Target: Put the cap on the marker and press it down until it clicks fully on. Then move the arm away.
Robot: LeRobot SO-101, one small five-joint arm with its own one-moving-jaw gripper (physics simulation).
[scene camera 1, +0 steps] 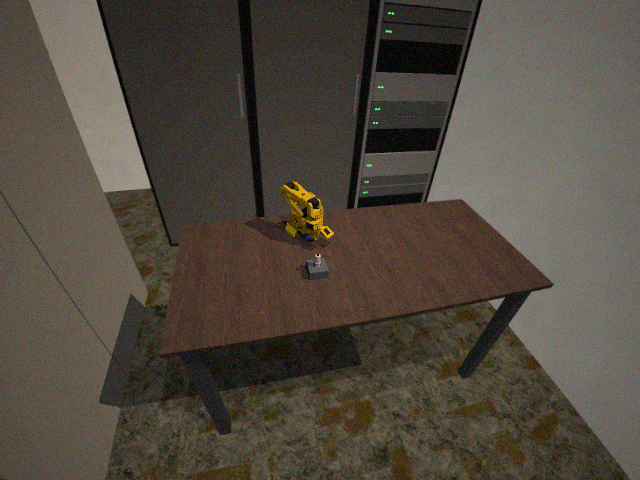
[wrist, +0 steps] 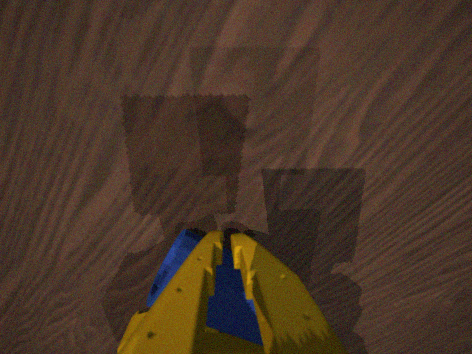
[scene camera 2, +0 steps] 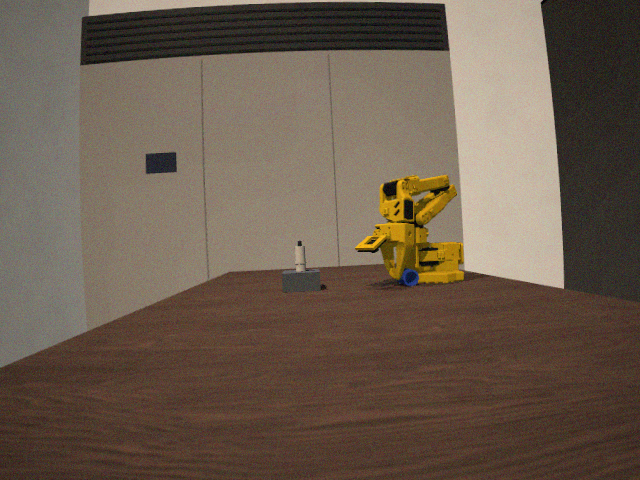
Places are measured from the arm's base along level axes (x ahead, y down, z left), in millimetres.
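Pixels of known places: hand at its tool point: [scene camera 1: 315,238] [wrist: 222,242] [scene camera 2: 396,277]; arm's base at its link origin: [scene camera 1: 299,232] [scene camera 2: 424,280].
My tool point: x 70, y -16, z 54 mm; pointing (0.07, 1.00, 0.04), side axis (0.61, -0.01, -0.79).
Observation:
For each thing: its middle in the pictures, then the offset to it from my tool point. Level surfaces: height alone.
- blue cap at the middle of its body: [wrist: 220,285] [scene camera 2: 406,276] [scene camera 1: 311,236] dx -21, dy +1, dz -14 mm
- white marker at the middle of its body: [scene camera 2: 300,255] [scene camera 1: 317,259] dx +170, dy -45, dz -34 mm
- grey block at the middle of its body: [scene camera 2: 301,280] [scene camera 1: 317,268] dx +170, dy -1, dz -34 mm
- brown table at its surface level: dy +16 mm
The blue cap [scene camera 1: 308,237] [scene camera 2: 409,277] [wrist: 231,300] lies on its side on the table near the arm's base. My gripper [scene camera 1: 315,239] [scene camera 2: 398,277] [wrist: 226,236] points down at the cap. Its jaws are swung together with their tips side by side, and nothing is pinched between them. In the wrist view the cap shows behind and below the jaws, which hide part of it. The white marker [scene camera 1: 317,260] [scene camera 2: 299,258] stands upright with its dark tip up in a grey block [scene camera 1: 317,271] [scene camera 2: 301,281], apart from the gripper.
The yellow arm [scene camera 1: 305,198] [scene camera 2: 398,206] is folded above its base at the back edge of the brown table [scene camera 1: 413,258] [scene camera 2: 310,372]. Grey cabinets and a server rack [scene camera 1: 368,129] stand behind the table. Shadows of the arm fall on the table top.

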